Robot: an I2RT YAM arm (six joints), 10 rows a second.
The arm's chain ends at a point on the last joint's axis. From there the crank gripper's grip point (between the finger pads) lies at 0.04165 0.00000 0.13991 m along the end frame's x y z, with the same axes.
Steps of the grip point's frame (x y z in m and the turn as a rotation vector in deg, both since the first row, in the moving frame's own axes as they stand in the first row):
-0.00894, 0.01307, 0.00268, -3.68, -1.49, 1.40
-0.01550, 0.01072, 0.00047, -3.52, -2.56, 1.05
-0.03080, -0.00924, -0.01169, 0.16, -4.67, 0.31
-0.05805, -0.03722, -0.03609, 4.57, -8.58, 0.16
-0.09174, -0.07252, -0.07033, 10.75, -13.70, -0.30
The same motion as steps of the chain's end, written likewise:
-0.00517, 0.00308, 0.00197, -3.68, -1.49, 1.40
-0.00913, 0.00137, -0.00096, -3.52, -2.56, 1.05
-0.01927, -0.00904, -0.01462, 0.16, -4.67, 0.31
-0.03675, -0.02595, -0.04029, 4.57, -8.58, 0.16
-0.05755, -0.04562, -0.07370, 10.75, -13.70, -0.30

